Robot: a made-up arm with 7 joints. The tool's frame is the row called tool.
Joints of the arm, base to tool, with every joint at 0 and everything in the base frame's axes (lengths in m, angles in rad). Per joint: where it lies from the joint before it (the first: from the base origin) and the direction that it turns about. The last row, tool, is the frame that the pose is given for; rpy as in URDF.
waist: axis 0 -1 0 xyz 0.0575 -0.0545 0.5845
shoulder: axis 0 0 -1 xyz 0.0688 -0.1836 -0.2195
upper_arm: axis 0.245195 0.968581 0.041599 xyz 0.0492 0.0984 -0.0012
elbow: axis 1 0 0 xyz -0.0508 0.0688 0.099
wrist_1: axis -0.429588 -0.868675 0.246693 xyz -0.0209 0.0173 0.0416
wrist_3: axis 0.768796 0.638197 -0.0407 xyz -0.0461 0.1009 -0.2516
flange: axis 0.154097 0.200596 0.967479 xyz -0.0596 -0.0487 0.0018
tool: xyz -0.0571 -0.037 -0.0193 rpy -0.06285 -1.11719 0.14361
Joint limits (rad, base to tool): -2.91..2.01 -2..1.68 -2.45..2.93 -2.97..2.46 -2.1..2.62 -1.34..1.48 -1.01..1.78
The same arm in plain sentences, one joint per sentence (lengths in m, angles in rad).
The arm has seven revolute joints in a row. What follows holds with every joint at zero, and every direction is one of the base frame's.
Joint 1 lies 0.0575 m along +x and 0.0545 m along -y and 0.5845 m along +z from the base frame's origin and turns about -y, from -2.91 to 2.01 rad.
Joint 2 lies 0.0688 m along +x and 0.1836 m along -y and 0.2195 m along -z from joint 1 and turns about -z, from -2 to 1.68 rad.
Joint 3 lies 0.0492 m along +x and 0.0984 m along +y and 0.0012 m along -z from joint 2 and turns about the direction (0.245195, 0.968581, 0.041599), from -2.45 to 2.93 rad.
Joint 4 lies 0.0508 m along -x and 0.0688 m along +y and 0.099 m along +z from joint 3 and turns about +x, from -2.97 to 2.46 rad.
Joint 5 lies 0.0209 m along -x and 0.0173 m along +y and 0.0416 m along +z from joint 4 and turns about the direction (-0.429588, -0.868675, 0.246693), from -2.1 to 2.62 rad.
Joint 6 lies 0.0461 m along -x and 0.1009 m along +y and 0.2516 m along -z from joint 5 and turns about the direction (0.768796, 0.638197, -0.0407), from -1.34 to 1.48 rad.
Joint 7 lies 0.0596 m along -x and 0.0487 m along -y and 0.0018 m along +z from joint 6 and turns about the direction (0.154097, 0.200596, 0.967479), from -1.01 to 1.78 rad.
The tool frame, which is the frame that the pose is given for, lies 0.0571 m along -x and 0.037 m along -y and 0.0193 m along -z from joint 7; its axes are the base frame's turned by roll -0.0629, pitch -1.1172 and yaw 0.1436 rad (as in URDF: about the fixed x, then y, then z).

